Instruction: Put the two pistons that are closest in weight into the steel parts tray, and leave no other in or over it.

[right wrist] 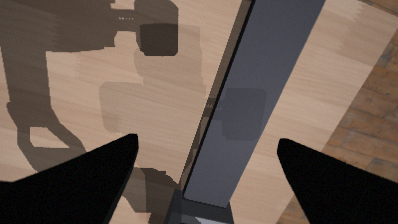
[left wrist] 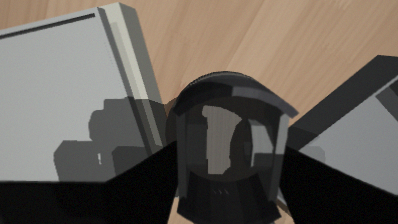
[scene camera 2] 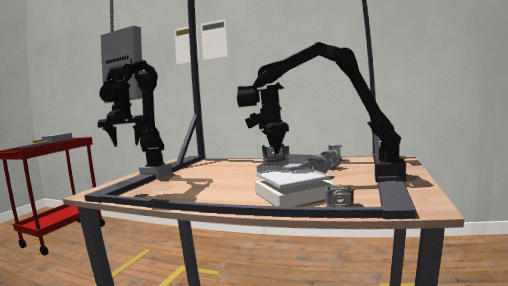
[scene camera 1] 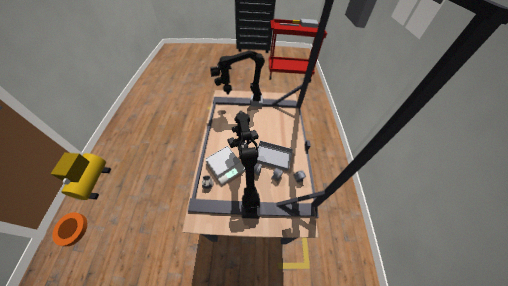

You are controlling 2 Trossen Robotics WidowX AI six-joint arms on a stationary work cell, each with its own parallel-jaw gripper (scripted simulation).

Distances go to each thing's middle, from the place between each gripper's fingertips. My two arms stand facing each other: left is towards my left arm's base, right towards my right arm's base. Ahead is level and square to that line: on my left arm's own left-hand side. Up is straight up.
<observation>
Right now my left hand is 130 mm short of the scale plate point(scene camera 2: 286, 177), 80 mm to the right of it and 90 mm above it. Round my left hand: steel parts tray point(scene camera 1: 272, 155) 210 mm behind, 130 mm below; then white scale point(scene camera 2: 296, 195) 120 mm ahead, 90 mm to the left, 100 mm below.
Right now the scale plate is 4 cm behind my right hand, 56 cm to the left of it and 14 cm below it. The rest, counted from my right hand: steel parts tray: 37 cm behind, 48 cm to the left, 19 cm below; then white scale: 5 cm behind, 57 cm to the left, 16 cm below.
</observation>
